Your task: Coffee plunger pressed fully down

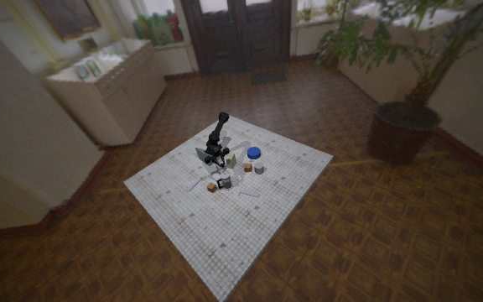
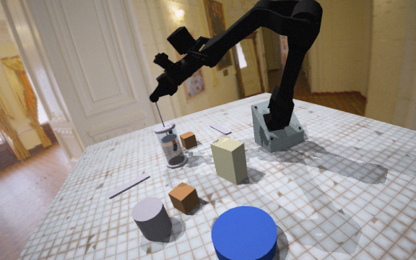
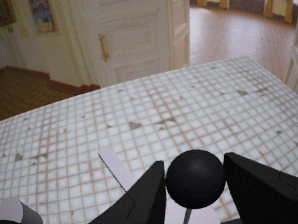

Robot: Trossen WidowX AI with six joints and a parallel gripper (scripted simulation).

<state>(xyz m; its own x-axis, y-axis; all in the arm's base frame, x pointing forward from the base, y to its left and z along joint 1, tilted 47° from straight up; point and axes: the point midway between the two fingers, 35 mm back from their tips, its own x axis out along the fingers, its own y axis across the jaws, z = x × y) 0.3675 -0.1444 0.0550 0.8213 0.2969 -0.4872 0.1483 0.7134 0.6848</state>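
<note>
Now: gripper tip 1 cm past the coffee press, 1 cm to the left of it and 13 cm above it. Round my gripper tip: blue disc (13 cm behind, 39 cm to the left, 23 cm below); then grey cylinder (5 cm ahead, 29 cm to the left, 22 cm below).
</note>
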